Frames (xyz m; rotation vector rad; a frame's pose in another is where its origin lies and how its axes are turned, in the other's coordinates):
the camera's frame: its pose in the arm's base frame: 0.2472 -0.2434 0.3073 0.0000 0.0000 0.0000
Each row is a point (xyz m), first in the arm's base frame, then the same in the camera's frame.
Working: the arm's base frame: its pose in the camera's frame: -0.2472 0.2434 -0.3073 0.0000 0.0000 0.0000

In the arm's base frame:
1: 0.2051 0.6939 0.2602
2: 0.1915 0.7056 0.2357
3: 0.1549 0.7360 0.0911
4: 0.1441 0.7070 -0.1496
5: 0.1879 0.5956 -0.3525
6: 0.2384 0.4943 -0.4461
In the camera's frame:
1: -0.0421 0.9373 -0.0471
2: -0.0557 0.9490 -0.0716
3: -0.0923 0.9794 -0.2162
4: -0.1031 0.9504 -0.4569
5: -0.0593 0.8390 -0.6598
6: -0.0088 0.7377 -0.7534

